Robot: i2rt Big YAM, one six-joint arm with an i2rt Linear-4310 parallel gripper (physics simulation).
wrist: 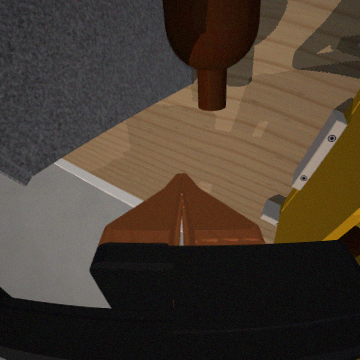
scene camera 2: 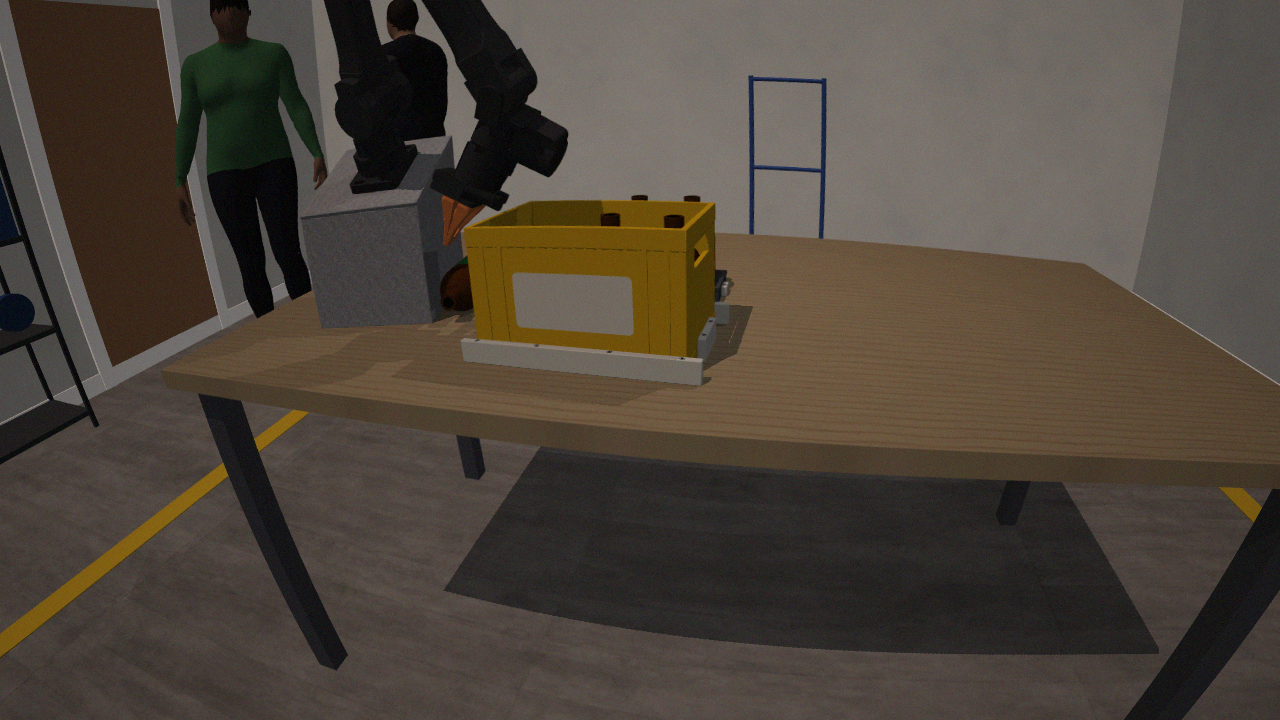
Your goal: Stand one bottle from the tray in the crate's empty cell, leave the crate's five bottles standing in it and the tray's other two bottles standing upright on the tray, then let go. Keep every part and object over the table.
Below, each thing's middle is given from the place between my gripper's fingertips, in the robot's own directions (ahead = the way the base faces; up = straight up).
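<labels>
My gripper is 9 cm above the brown bottle (scene camera 2: 455, 288), and I see that it is also 10 cm to the right of the bottle and 2 cm past it.
</labels>
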